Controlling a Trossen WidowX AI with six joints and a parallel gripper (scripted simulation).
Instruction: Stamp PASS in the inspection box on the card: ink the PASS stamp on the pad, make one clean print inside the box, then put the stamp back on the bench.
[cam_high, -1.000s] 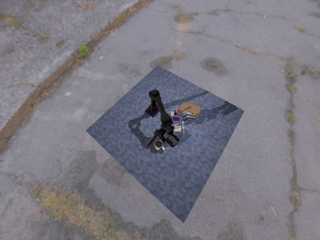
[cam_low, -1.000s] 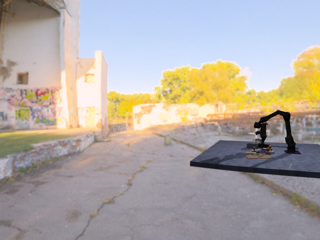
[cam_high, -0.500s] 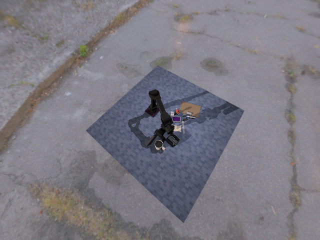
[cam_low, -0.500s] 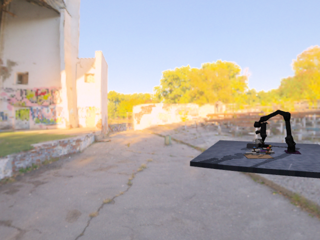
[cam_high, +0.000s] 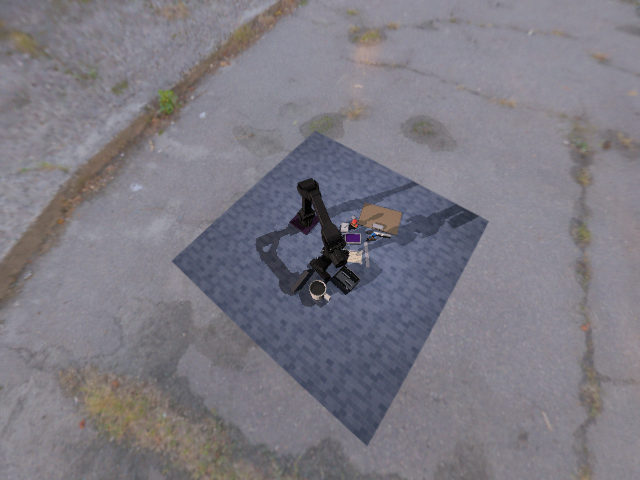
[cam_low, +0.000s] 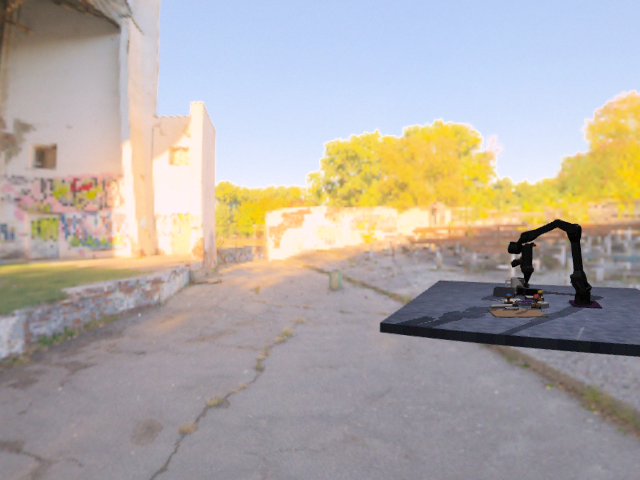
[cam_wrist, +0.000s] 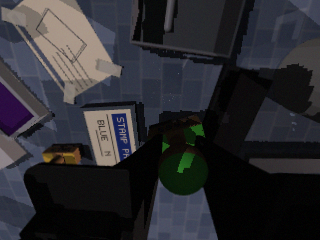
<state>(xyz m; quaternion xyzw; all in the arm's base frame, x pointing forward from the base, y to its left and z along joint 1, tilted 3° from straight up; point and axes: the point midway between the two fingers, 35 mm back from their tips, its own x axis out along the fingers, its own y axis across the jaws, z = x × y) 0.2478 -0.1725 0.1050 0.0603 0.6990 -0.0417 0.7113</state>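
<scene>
The ink pad is 4 cm ahead of my gripper tip, 20 cm to the left of it and 7 cm below it. The rest, counted from my gripper tip: long black block (3 cm behind, 5 cm to the right, 6 cm below); then dark tray (11 cm ahead, 2 cm to the right, 7 cm below); then cream card (8 cm ahead, 11 cm to the left, 8 cm below).
</scene>
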